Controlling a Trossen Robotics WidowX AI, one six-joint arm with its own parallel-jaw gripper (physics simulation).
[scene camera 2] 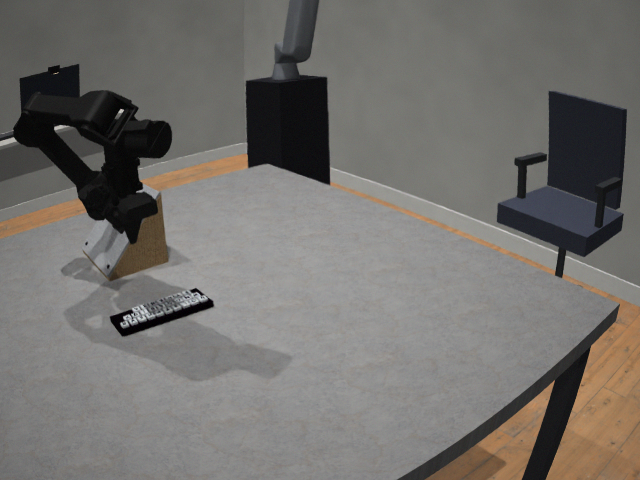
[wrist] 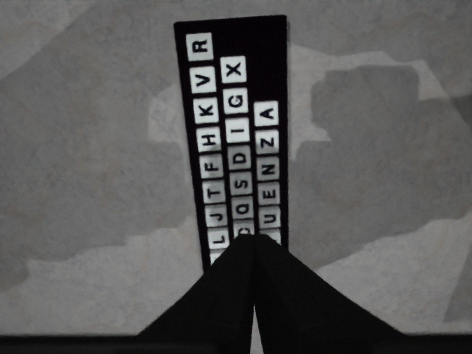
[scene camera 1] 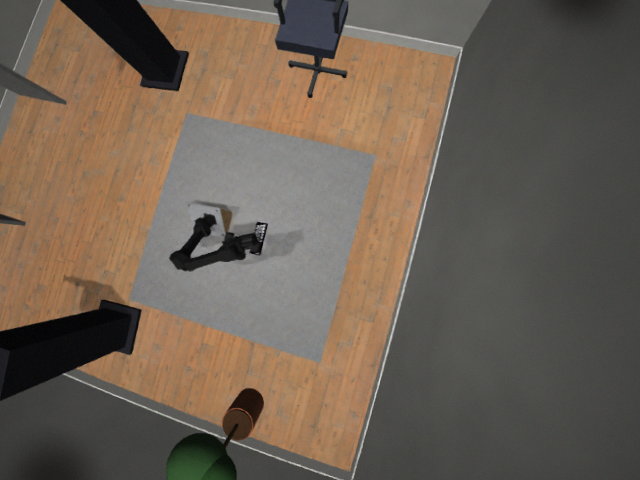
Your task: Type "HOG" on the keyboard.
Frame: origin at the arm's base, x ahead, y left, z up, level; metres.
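Where they show: gripper, fingertip midpoint: (scene camera 2: 133,243) (wrist: 252,247); arm's base, link origin: (scene camera 1: 210,218).
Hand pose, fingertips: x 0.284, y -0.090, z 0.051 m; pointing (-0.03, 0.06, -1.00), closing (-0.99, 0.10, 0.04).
Each offset is from my fingertips to the top centre of the thing. Level surfaces: height alone.
The black keyboard {dx -0.001, dy +0.032, dz -0.131 m} (scene camera 1: 262,232) (scene camera 2: 161,311) (wrist: 272,40) lies flat on the grey table {dz -0.148 m} (scene camera 1: 289,310) (scene camera 2: 387,330), with white letter keys in three rows. In the wrist view the H key {dx +0.017, dy +0.004, dz -0.131 m} (wrist: 208,140) is in the left row and the G key {dx -0.002, dy -0.020, dz -0.131 m} (wrist: 235,101) is in the middle row, farther up. The letter O does not show there; a key {dx +0.020, dy +0.098, dz -0.131 m} (wrist: 215,259) below L is mostly covered by the fingers. My gripper (scene camera 2: 133,241) (wrist: 252,247) is shut and empty. It points down from above the keyboard, apart from it, and its tips overlap the C key in the wrist view.
The arm's wedge-shaped mount (scene camera 2: 147,242) (scene camera 1: 226,219) stands behind the keyboard. The arm's shadow (scene camera 2: 206,356) falls across the keyboard and table. Beyond the table stand a black pedestal (scene camera 2: 305,124) with a grey arm, and an office chair (scene camera 1: 310,31) (scene camera 2: 560,209).
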